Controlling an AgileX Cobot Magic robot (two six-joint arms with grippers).
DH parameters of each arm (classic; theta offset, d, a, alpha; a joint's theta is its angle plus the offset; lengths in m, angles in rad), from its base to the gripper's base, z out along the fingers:
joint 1: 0 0.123 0 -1.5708
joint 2: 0.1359 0 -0.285 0
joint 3: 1.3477 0 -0.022 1.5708
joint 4: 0 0.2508 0 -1.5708
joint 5: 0 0 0.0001 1.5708
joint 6: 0 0.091 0 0
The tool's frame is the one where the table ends.
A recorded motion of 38 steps. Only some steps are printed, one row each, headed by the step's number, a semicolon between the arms.
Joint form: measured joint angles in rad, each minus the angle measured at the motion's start. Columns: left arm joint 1, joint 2, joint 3, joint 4, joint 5, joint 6; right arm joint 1, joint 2, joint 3, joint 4, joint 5, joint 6.
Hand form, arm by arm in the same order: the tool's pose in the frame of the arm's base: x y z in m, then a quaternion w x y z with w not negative. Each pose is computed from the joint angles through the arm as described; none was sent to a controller.
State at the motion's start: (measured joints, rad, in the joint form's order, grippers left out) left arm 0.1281 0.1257 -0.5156 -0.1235 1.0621 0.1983; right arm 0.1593 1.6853 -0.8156 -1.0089 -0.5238 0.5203
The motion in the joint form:
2: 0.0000 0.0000 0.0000 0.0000 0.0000 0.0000; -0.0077 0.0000 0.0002 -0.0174 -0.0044 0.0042
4: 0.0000 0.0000 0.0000 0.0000 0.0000 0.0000; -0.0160 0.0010 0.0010 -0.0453 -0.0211 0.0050
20: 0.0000 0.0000 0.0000 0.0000 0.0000 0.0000; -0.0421 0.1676 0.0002 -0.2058 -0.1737 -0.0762
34: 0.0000 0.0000 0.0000 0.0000 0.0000 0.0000; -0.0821 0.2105 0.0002 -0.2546 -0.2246 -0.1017
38: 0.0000 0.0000 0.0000 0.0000 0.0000 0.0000; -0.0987 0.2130 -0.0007 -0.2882 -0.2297 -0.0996
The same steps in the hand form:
2: 0.0141 -0.0081 0.2816 0.47603 0.02988 0.87878 0.01585; 0.3267 0.0895 0.1992 0.52381 -0.35058 0.76752 0.11671
4: 0.0141 -0.0081 0.2816 0.47603 0.02988 0.87878 0.01585; 0.3262 0.0884 0.1989 0.52404 -0.36124 0.76223 0.11790
20: 0.0141 -0.0081 0.2816 0.47603 0.02988 0.87878 0.01585; 0.3279 0.0937 0.1472 0.47706 -0.45703 0.73336 0.16038
34: 0.0141 -0.0081 0.2816 0.47603 0.02988 0.87878 0.01585; 0.3287 0.0846 0.1344 0.46915 -0.47181 0.72675 0.17070
38: 0.0141 -0.0081 0.2816 0.47603 0.02988 0.87878 0.01585; 0.3285 0.0799 0.1330 0.46468 -0.47960 0.72487 0.16916

